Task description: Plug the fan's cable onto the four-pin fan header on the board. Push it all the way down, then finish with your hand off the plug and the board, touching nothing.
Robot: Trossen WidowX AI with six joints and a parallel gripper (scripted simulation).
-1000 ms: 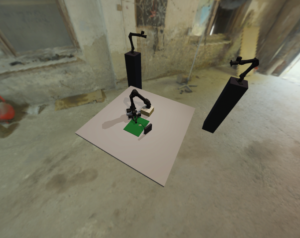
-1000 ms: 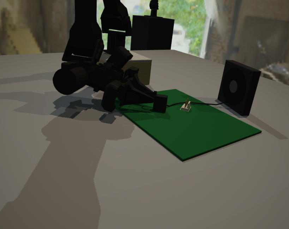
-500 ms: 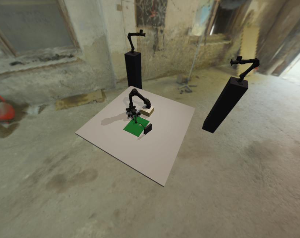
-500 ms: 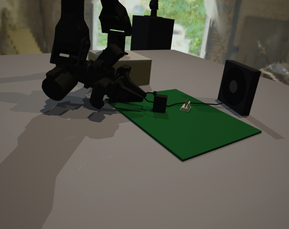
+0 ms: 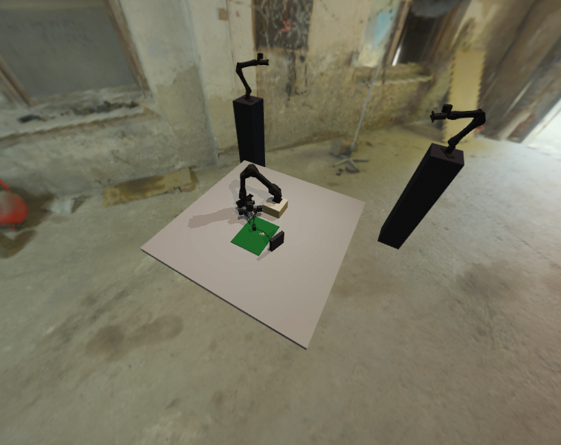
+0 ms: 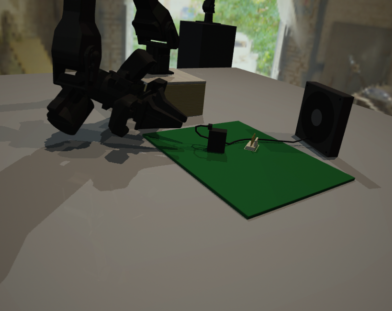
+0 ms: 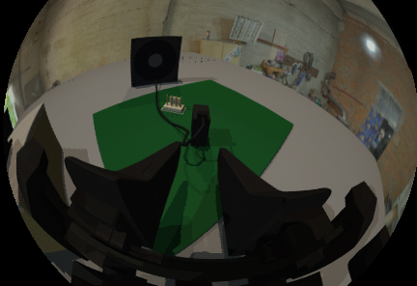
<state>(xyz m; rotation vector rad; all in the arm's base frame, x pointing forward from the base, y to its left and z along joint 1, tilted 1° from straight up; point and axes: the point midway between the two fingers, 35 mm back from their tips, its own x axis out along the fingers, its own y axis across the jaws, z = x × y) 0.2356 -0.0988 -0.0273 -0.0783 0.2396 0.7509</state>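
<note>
The black fan plug is 4 cm to the left of my gripper tip, 4 cm ahead of it and 2 cm below it. The rest, counted from my gripper tip: four-pin header (12 cm to the left, 6 cm ahead, 5 cm below); then green board (8 cm to the left, 8 cm ahead, 6 cm below); then black fan (26 cm to the left, 9 cm ahead, 1 cm above).
</note>
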